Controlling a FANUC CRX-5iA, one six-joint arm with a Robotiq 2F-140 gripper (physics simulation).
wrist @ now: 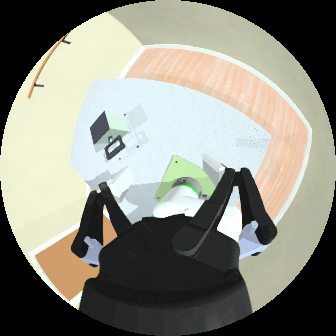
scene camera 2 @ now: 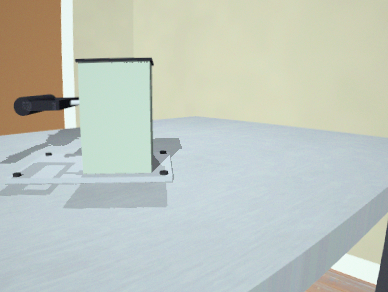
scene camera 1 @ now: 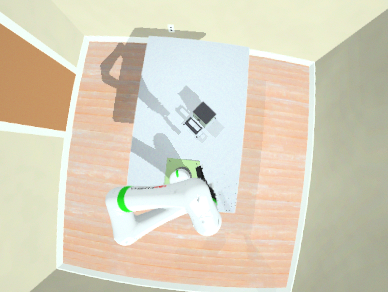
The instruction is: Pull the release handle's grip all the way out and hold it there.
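Observation:
The release handle's dark rectangular grip (scene camera 1: 189, 129) (scene camera 2: 35, 105) (wrist: 117, 152) sticks out from one side of a pale green box (scene camera 1: 204, 113) (scene camera 2: 117, 117) (wrist: 117, 121) with a dark top. In the scene camera 2 view a short light rod shows between grip and box. My gripper (wrist: 165, 166) is open, with its two pads wide apart and nothing between them. It is well away from the handle, near the arm's base; in the scene camera 1 view the arm hides most of it.
The box stands on a pale bolted plate (scene camera 2: 127, 178) on the light grey table (scene camera 1: 225, 90) (scene camera 2: 260, 165) (wrist: 200, 115). The white arm (scene camera 1: 155, 197) rises from a green mounting plate (scene camera 1: 172, 164) (wrist: 172, 167). Walls surround the wooden floor (scene camera 1: 280, 150).

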